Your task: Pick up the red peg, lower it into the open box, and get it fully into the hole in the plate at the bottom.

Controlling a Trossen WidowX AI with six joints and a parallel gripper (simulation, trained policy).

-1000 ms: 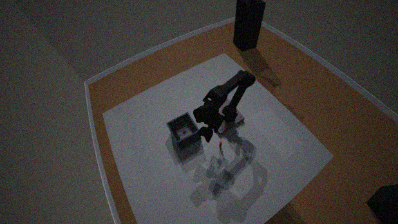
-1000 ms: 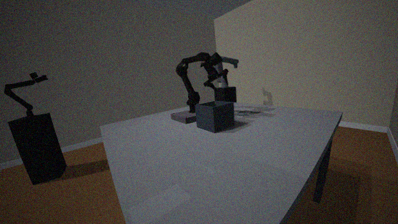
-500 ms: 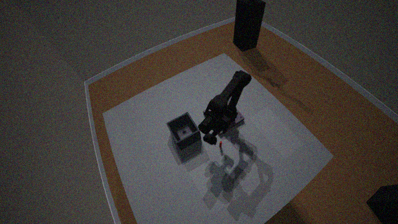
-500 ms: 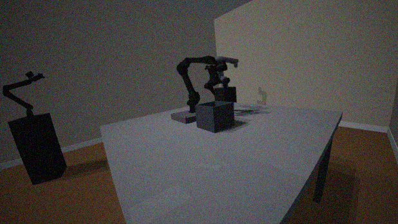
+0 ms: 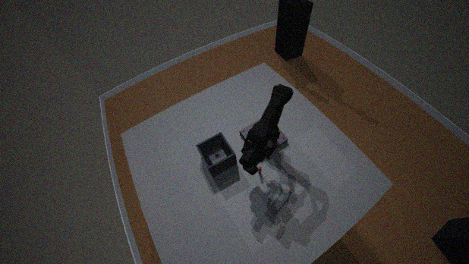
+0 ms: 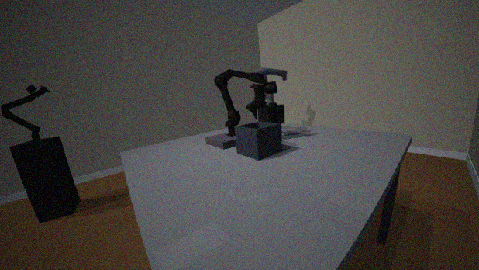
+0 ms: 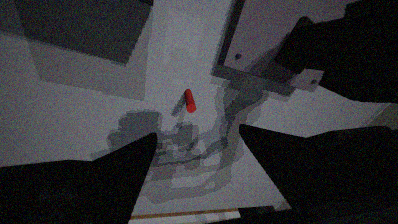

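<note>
My gripper tip is now 9 cm above the red peg and 1 cm short of it. Also, from my gripper tip: pale plate: 18 cm to the right, 18 cm ahead, 8 cm below.
</note>
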